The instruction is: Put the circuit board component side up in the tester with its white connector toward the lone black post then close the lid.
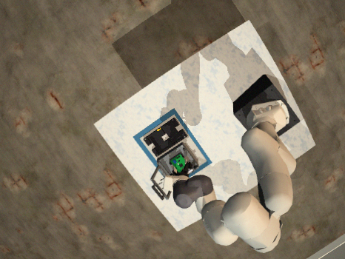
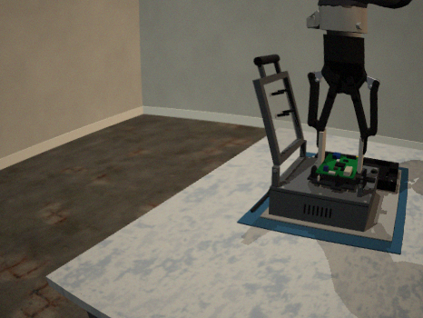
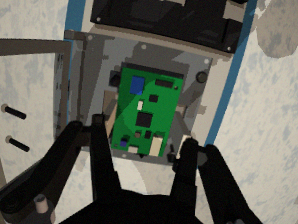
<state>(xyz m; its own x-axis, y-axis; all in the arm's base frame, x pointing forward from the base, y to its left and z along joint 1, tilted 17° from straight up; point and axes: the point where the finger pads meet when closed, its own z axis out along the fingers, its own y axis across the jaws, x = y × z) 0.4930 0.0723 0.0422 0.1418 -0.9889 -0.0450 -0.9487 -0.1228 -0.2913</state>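
My hand is 20 mm above the green circuit board. The rest, counted from my hand: tester nest: 10 mm to the left, 40 mm below; tester lid: 120 mm ahead, 20 mm to the left, 80 mm above.
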